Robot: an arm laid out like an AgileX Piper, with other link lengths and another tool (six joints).
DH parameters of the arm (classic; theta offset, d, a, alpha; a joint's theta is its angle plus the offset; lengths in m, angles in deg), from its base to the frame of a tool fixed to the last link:
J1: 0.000 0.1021 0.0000 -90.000
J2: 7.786 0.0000 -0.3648 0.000
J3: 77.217 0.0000 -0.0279 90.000
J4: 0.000 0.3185 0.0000 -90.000
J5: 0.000 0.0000 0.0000 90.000
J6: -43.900 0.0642 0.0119 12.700
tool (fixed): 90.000 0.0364 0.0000 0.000
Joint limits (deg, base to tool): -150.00..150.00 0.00..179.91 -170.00..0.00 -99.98..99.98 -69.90..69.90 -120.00..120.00
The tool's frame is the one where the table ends.
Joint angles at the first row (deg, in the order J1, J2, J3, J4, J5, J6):
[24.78 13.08 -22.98 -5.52 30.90 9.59]
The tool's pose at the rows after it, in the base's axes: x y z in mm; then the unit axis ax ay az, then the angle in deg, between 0 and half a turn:
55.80 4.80 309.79 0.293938 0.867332 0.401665 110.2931
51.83 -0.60 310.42 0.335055 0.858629 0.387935 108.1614
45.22 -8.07 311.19 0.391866 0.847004 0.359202 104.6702
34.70 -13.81 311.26 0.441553 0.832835 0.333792 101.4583
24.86 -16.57 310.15 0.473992 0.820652 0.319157 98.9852
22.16 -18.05 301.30 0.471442 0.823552 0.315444 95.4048
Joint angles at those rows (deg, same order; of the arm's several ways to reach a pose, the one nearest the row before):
[23.79 12.86 -22.98 -4.99 30.90 9.59]
[19.14 11.71 -22.98 -4.39 31.03 9.58]
[12.41 10.02 -22.98 -4.39 31.38 9.58]
[6.60 7.52 -22.98 -4.39 32.32 9.59]
[2.83 5.07 -22.81 -4.39 33.03 9.58]
[1.84 2.74 -20.58 -5.65 30.45 8.62]

